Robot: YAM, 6 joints.
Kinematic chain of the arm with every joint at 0, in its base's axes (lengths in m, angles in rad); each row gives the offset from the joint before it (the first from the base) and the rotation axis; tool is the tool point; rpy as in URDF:
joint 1: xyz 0 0 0.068 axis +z
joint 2: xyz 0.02 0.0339 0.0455 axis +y
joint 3: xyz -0.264 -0.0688 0 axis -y
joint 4: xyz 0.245 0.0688 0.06 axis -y
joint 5: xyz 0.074 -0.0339 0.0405 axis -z
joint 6: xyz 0.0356 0 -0.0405 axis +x
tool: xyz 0 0 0 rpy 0 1.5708 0
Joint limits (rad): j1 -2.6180..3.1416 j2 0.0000..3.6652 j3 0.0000..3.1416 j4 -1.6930..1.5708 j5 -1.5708..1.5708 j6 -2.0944..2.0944
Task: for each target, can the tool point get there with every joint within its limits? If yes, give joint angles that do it. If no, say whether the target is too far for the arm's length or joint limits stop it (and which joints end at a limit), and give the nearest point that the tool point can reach.
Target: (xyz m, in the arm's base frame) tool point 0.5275 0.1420 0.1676
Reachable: yes | joints 0.2509 2.6113 2.4461 -0.9596 -0.1862 -0.0846
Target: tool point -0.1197 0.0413 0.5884
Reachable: yes | joints -0.2820 0.4958 1.5238 0.4452 -0.1788 0.1837
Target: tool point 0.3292 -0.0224 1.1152
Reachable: no: too far | nearest point 0.2045 -0.0139 0.7114 | short by 0.423 m
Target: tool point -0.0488 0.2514 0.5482
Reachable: yes | joints -1.4497 0.3155 1.8028 -0.0592 0.5315 -1.7355
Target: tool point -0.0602 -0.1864 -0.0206
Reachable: yes | joints -1.8005 2.1637 0.3369 0.5605 0.4709 -1.0333
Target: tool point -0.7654 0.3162 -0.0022
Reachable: no: too far | nearest point -0.5911 0.2442 0.0248 | short by 0.191 m
